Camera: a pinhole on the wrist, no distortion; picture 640 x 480 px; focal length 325.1 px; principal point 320.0 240.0 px. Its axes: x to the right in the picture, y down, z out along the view. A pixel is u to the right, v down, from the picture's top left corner.
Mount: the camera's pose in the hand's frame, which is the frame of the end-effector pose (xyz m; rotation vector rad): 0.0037 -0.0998 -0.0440 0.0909 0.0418 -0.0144
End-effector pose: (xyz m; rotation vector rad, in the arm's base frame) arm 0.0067 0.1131 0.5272 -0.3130 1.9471 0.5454
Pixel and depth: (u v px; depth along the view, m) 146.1 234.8 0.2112
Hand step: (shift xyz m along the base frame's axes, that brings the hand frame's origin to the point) 0.2312 -0.0205 0.0024
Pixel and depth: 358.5 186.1 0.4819
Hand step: 0.4021 0.0242 -0.2748
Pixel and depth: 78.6 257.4 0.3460
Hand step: 0.3963 0.0577 0.0795
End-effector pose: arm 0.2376 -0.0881 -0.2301 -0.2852 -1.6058 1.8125
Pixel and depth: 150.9 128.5 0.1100
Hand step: 0.0499 -0.0816 0.1378
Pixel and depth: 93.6 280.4 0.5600
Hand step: -0.0168 -0.6452 0.0866
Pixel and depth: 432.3 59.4 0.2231
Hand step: -0.0752 -0.0750 0.2880
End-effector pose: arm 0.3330 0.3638 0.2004 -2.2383 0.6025 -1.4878
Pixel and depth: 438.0 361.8 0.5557
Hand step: 0.5543 -0.1306 -0.0415
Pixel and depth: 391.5 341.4 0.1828
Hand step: 0.1576 0.0328 0.0206
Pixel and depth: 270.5 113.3 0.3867
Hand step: 0.3308 0.2860 0.0002
